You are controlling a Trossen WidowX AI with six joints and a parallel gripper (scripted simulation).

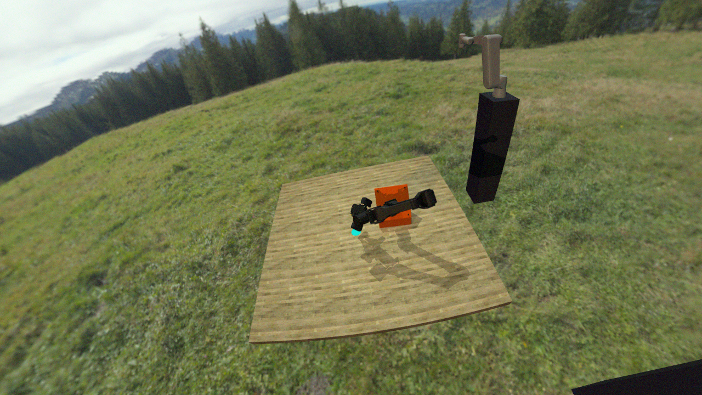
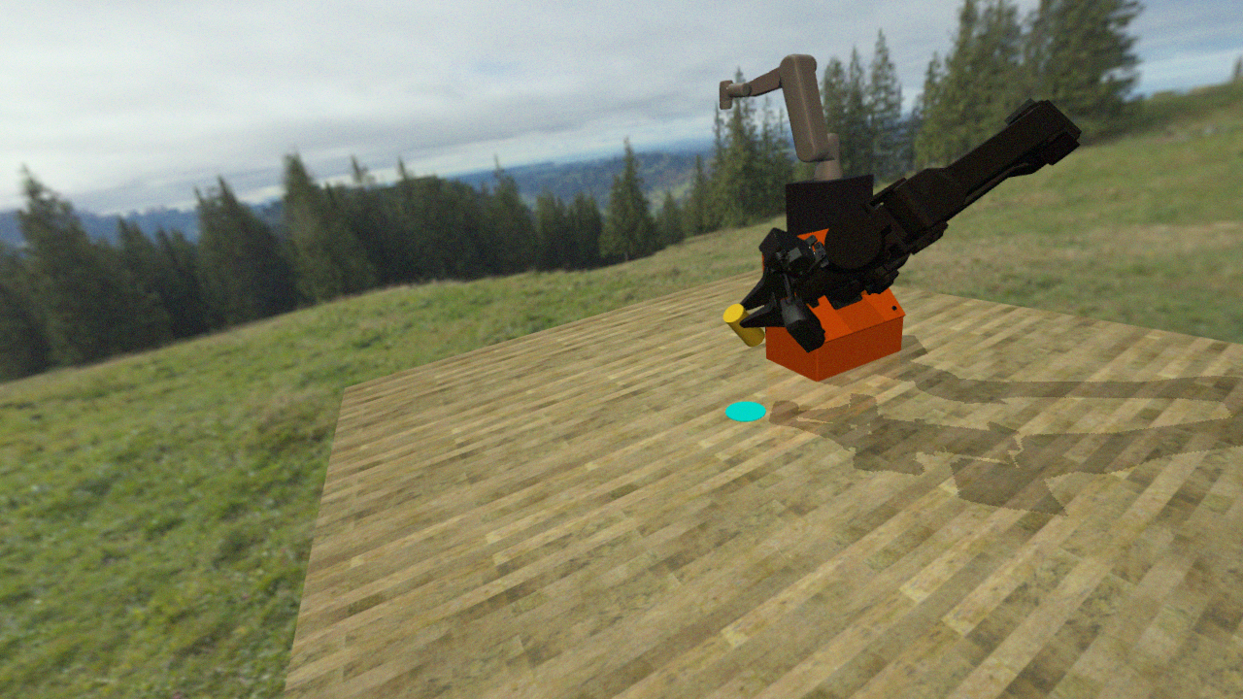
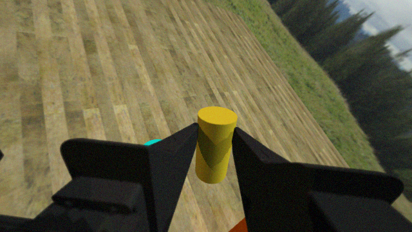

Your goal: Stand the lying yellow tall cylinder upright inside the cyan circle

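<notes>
Right now my gripper tip is 10 mm short of the cyan circle, 20 mm to the right of it and 140 mm above it. Round my gripper tip: yellow tall cylinder (10 mm behind, 20 mm below).
</notes>
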